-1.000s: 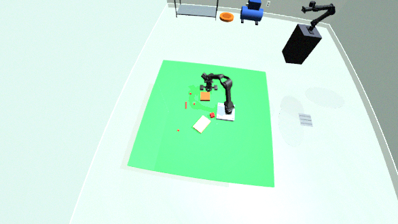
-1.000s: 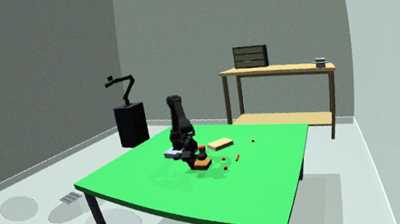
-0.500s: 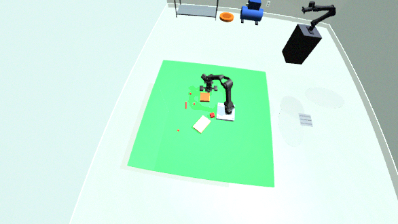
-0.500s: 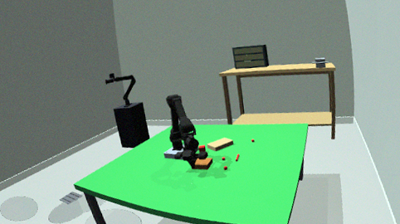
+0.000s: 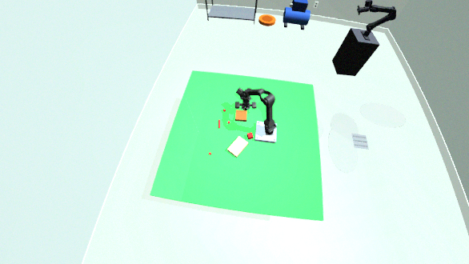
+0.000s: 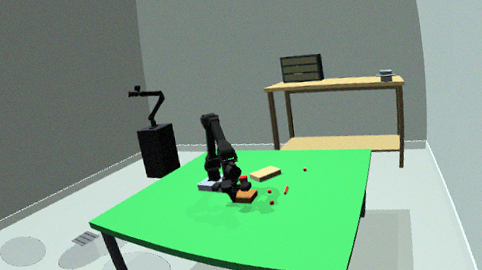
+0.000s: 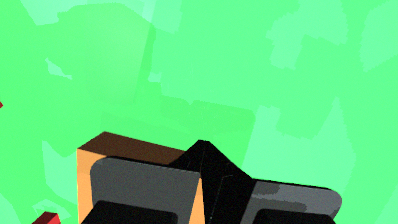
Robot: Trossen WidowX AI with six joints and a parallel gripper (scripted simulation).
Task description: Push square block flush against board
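My gripper tip is 6 cm to the right of the square block and 3 cm short of it. Also, from my gripper tip: red cube: 26 cm to the left, 5 cm behind, 1 cm above; then board: 36 cm to the left, 5 cm ahead.
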